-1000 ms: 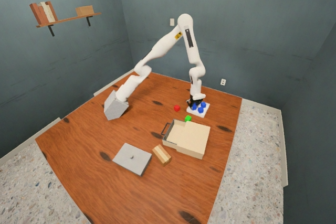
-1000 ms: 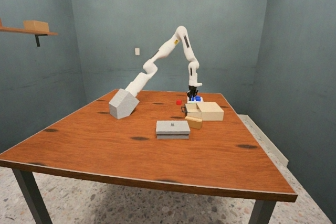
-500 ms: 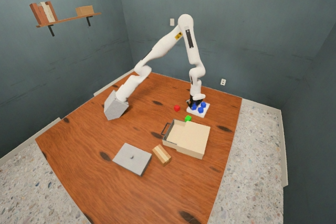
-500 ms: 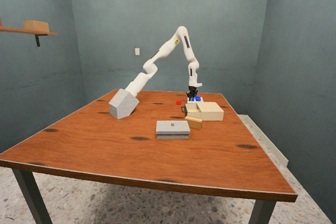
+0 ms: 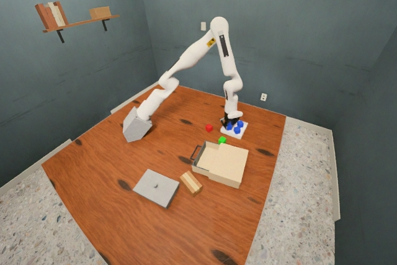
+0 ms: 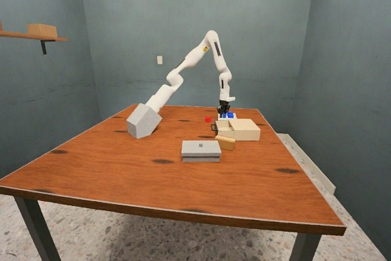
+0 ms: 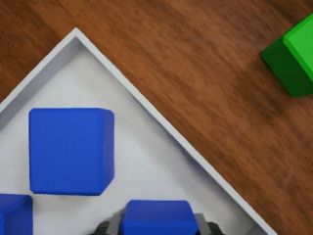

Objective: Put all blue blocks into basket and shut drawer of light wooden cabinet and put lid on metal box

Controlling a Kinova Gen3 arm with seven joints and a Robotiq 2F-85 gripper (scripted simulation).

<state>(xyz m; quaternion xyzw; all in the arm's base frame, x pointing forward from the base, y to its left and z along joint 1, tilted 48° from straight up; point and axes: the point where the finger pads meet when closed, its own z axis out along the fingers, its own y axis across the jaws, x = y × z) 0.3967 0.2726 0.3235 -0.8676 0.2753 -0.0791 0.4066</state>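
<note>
Right now my hand is 4 cm to the right of the white basket, 2 cm short of it and 2 cm above it. From my hand the other things lie so: light wooden cabinet: 25 cm to the right, 15 cm ahead; green block: 12 cm to the right, 5 cm ahead, 1 cm below; red block: 10 cm to the right, 9 cm behind, 1 cm below.
</note>
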